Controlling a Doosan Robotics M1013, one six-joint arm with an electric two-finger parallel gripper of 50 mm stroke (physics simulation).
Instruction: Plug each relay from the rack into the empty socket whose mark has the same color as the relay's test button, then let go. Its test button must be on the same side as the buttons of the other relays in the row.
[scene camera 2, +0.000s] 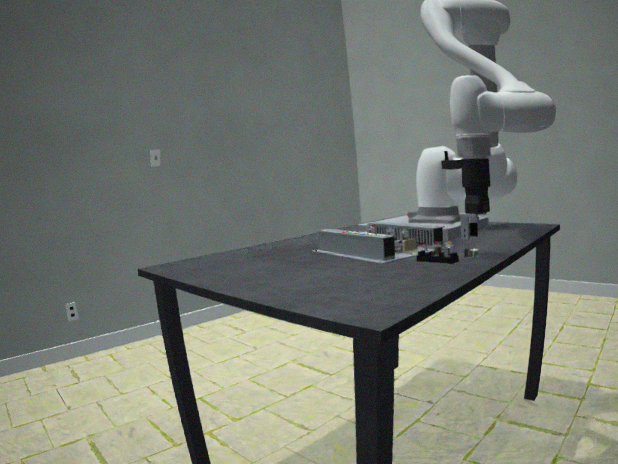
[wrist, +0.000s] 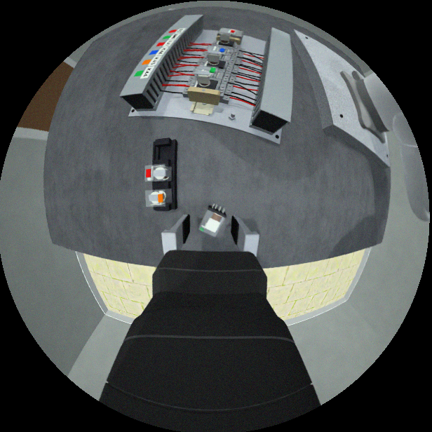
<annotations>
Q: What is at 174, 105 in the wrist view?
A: A panel.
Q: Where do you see the gripper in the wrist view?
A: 210, 223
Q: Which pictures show the gripper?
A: Scene camera 2 and the wrist view: all of them.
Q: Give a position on a black rack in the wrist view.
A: At 164, 150
</annotations>
